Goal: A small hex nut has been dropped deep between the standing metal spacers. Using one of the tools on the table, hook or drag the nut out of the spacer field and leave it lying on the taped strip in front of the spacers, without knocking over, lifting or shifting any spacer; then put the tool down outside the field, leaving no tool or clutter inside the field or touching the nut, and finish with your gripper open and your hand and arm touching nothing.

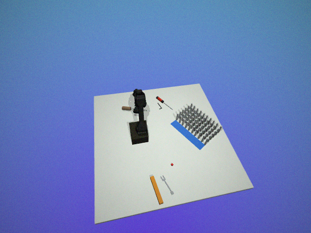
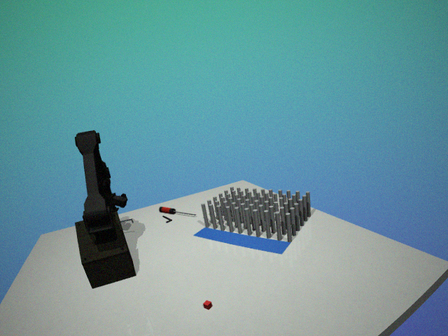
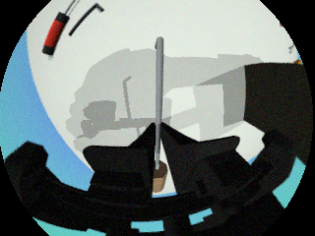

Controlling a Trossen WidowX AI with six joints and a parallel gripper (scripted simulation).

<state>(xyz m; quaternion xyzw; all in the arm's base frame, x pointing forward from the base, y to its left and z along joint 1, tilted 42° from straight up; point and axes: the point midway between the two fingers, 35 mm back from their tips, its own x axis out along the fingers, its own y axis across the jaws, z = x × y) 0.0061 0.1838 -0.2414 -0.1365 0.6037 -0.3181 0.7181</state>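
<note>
Right now the grey rod tool is 20 mm behind my gripper tip, 10 mm to the left of it and 10 mm above it. Also, from my gripper tip: grey wrench (780 mm to the right, 160 mm ahead, 60 mm below); then blue taped strip (460 mm ahead, 320 mm to the right, 70 mm below); then small red cube (620 mm to the right, 230 mm ahead, 60 mm below).
</note>
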